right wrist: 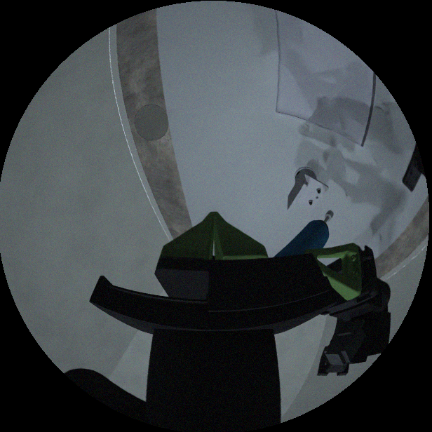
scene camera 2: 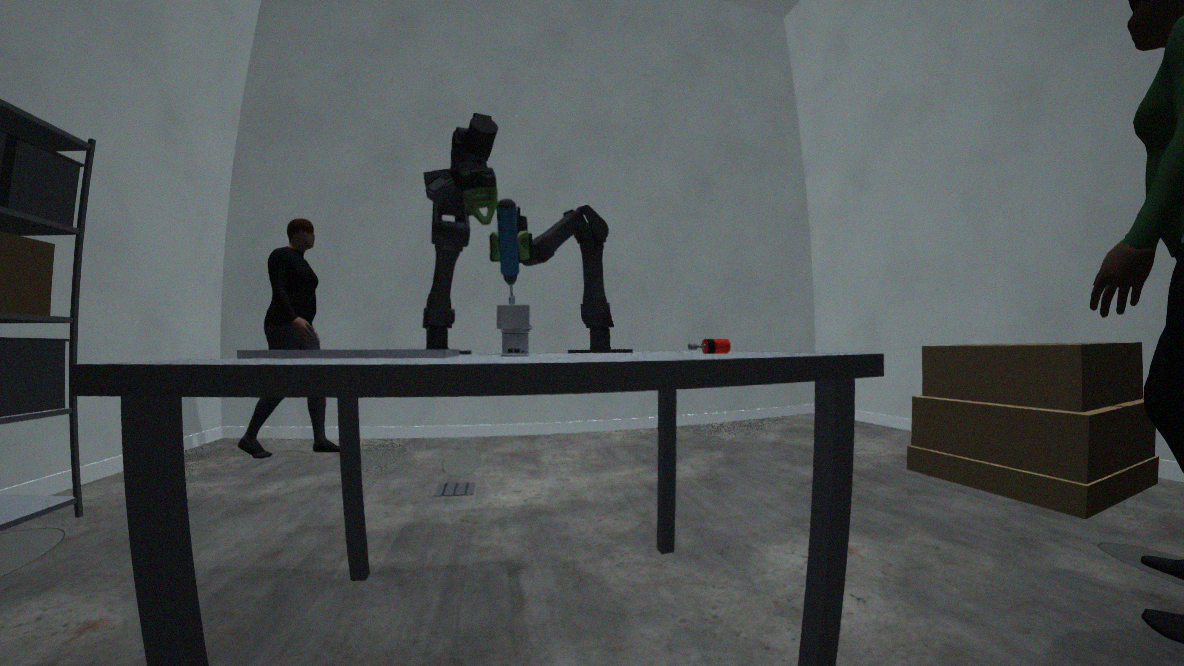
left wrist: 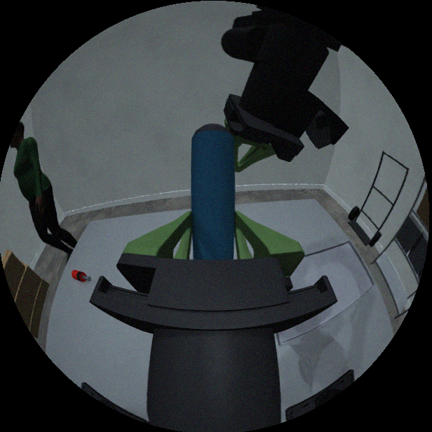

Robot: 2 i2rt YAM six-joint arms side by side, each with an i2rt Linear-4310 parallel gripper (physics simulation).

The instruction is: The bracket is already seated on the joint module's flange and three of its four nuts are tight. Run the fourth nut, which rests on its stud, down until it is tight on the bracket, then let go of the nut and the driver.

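Pixels of known places: left gripper, fingertip midpoint: [scene camera 2: 508, 240]; right gripper, fingertip midpoint: [scene camera 2: 486, 224]; left arm's base at its link origin: [scene camera 2: 600, 352].
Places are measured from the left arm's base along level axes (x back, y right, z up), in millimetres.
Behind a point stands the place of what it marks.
My left gripper [scene camera 2: 509, 246] @[z 251, x -426, y 210 mm] [left wrist: 212, 216] is shut on the blue driver [scene camera 2: 507, 227] @[z 268, x -463, y 204 mm] [left wrist: 213, 185] [right wrist: 304, 239], which stands nearly upright, shaft down. The driver's socket [scene camera 2: 511, 299] @[z 129, x -361, y 213 mm] [right wrist: 329, 215] is at the top of the light grey bracket [scene camera 2: 513, 315] @[z 88, x -423, y 197 mm] [right wrist: 305, 200] in the scene view; contact cannot be told. The bracket sits on the joint module [scene camera 2: 514, 342] @[z 30, x -417, y 196 mm]. Dark nuts or studs show on its face in the right wrist view; the fourth nut cannot be made out. My right gripper [scene camera 2: 484, 220] @[z 257, x -530, y 232 mm] [right wrist: 213, 217] is shut and empty, above and beside the driver's top.
A red and black tool [scene camera 2: 716, 346] @[z 17, x -378, y -254 mm] [left wrist: 78, 275] lies on the table [scene camera 2: 629, 370] @[z -12, x -747, y -15 mm], towards the right in the scene view. A flat grey panel [scene camera 2: 347, 353] @[z 9, x -554, y 502 mm] lies at the left. One person [scene camera 2: 291, 281] walks behind the table; another [scene camera 2: 1163, 182] stands at the right by brown boxes [scene camera 2: 1001, 430].
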